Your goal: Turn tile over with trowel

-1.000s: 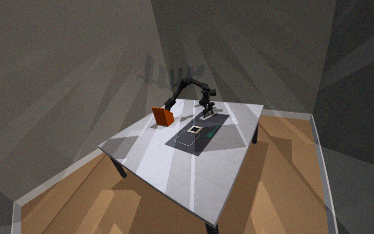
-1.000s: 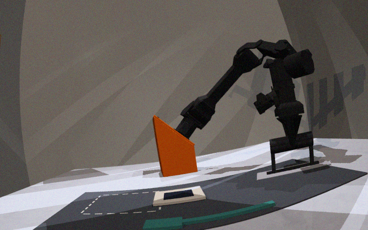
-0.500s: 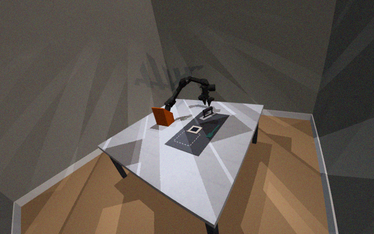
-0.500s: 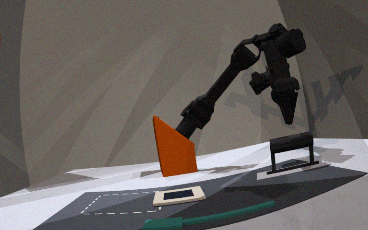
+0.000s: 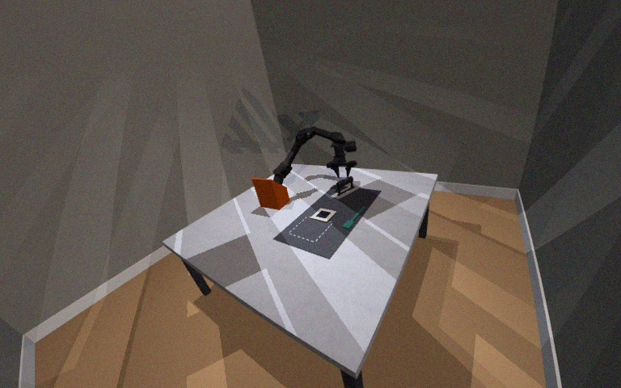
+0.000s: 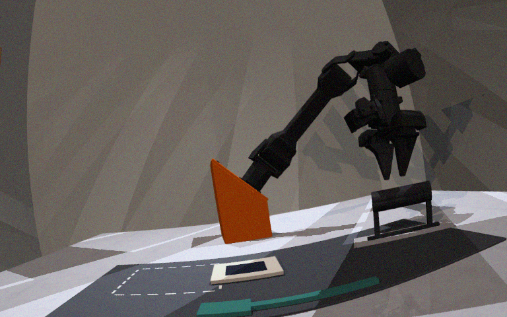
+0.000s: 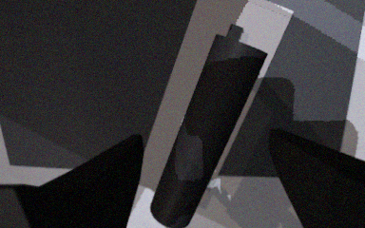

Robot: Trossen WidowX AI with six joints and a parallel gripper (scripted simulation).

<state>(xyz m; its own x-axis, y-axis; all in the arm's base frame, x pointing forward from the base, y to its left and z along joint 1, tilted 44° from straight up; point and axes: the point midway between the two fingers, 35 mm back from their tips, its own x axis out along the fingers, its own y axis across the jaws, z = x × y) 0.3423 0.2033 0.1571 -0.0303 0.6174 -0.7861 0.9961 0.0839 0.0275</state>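
The dark mat is 50 mm ahead of my gripper tip, 240 mm to the right of it and 130 mm below it. From my gripper tip the other things lie so: teal trowel 190 mm ahead, 250 mm to the right, 100 mm below; then beige tile 20 mm ahead, 280 mm to the right, 100 mm below.
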